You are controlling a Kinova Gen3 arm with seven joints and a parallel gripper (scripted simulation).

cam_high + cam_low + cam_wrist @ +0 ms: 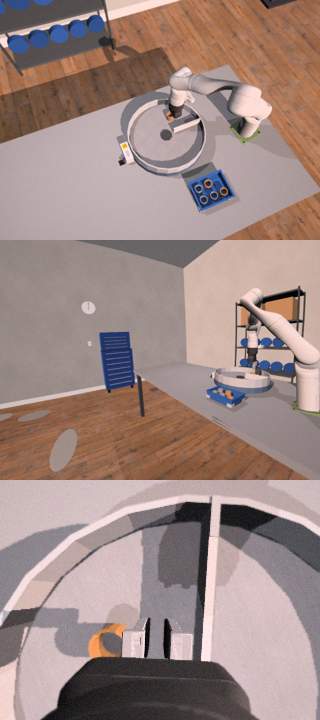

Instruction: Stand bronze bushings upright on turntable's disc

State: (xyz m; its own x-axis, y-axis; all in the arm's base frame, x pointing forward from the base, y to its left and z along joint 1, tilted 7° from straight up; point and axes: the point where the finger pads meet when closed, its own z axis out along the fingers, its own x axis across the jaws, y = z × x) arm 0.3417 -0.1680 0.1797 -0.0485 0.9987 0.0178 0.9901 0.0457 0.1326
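Right now my hand is 10 mm past the blue crate, 400 mm to the right of it and 120 mm above it. From my hand the other things lie so: turntable disc 90 mm ahead, 50 mm to the left, 100 mm below.
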